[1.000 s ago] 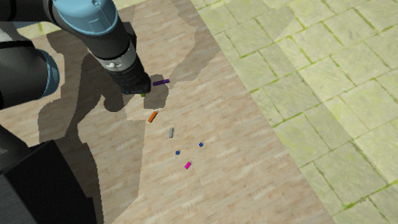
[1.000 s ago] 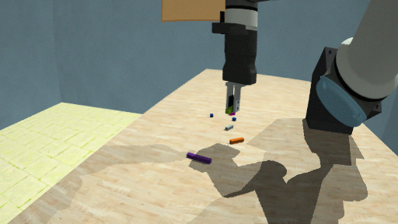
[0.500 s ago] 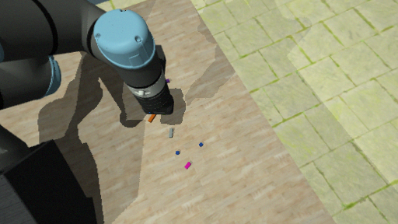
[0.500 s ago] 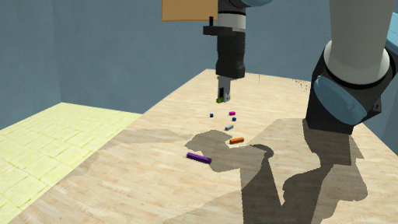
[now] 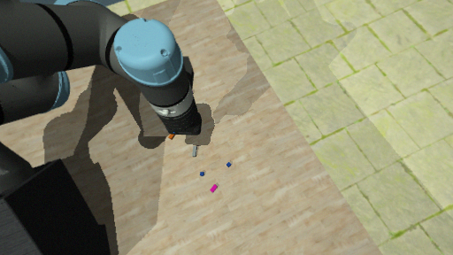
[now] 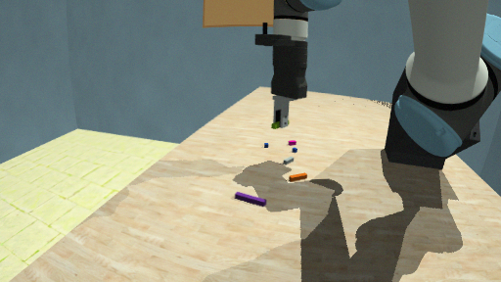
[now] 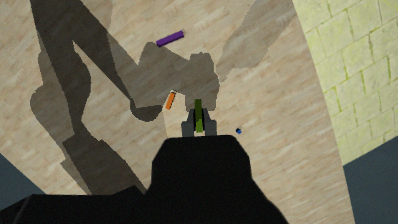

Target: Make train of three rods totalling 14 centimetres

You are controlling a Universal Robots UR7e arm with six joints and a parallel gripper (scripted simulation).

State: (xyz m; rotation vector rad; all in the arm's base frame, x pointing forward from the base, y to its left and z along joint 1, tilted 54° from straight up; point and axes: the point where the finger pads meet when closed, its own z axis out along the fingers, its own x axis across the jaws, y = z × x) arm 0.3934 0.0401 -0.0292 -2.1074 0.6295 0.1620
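Now: hand 20 mm past the grey rod, 40 mm to the left of it and 110 mm above it. Also, from my hand: orange rod 50 mm behind, 40 mm to the left, 110 mm below; then lime rod 10 mm below; then purple rod 30 mm ahead, 150 mm to the left, 110 mm below.
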